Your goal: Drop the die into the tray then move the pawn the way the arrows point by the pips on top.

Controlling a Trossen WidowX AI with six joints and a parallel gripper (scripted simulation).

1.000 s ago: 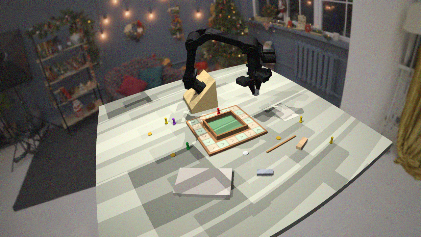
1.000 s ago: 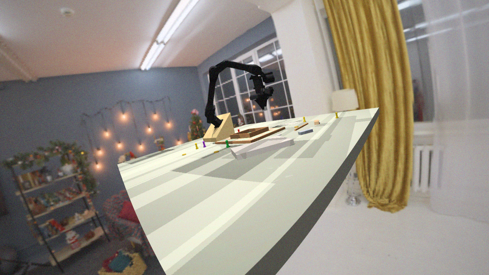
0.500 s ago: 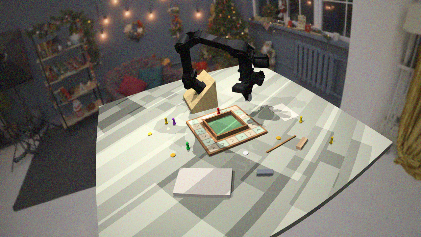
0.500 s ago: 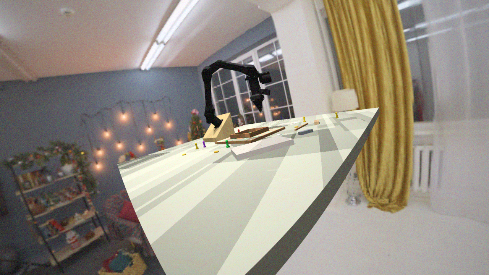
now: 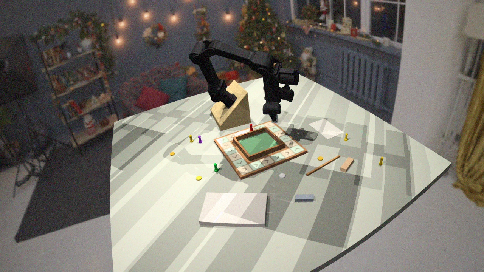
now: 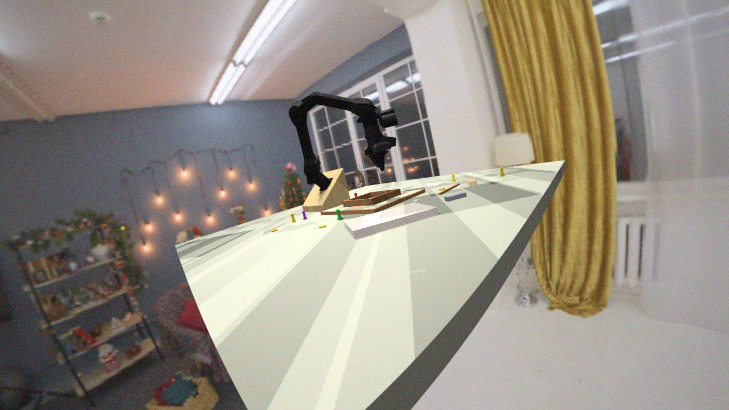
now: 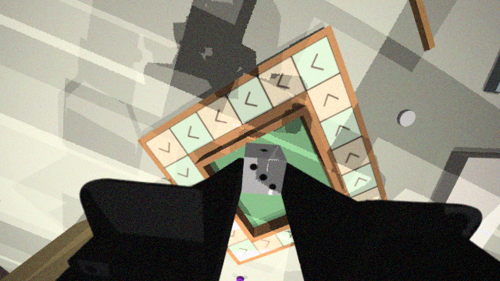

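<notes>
The red pawn lies 120 mm behind my gripper tip, 60 mm to the right of it and 80 mm below it. Round my gripper tip: wooden stick (220 mm ahead, 100 mm to the left, 110 mm below); white die (right at my gripper tip); white sheet (10 mm ahead, 260 mm to the left, 110 mm below).
</notes>
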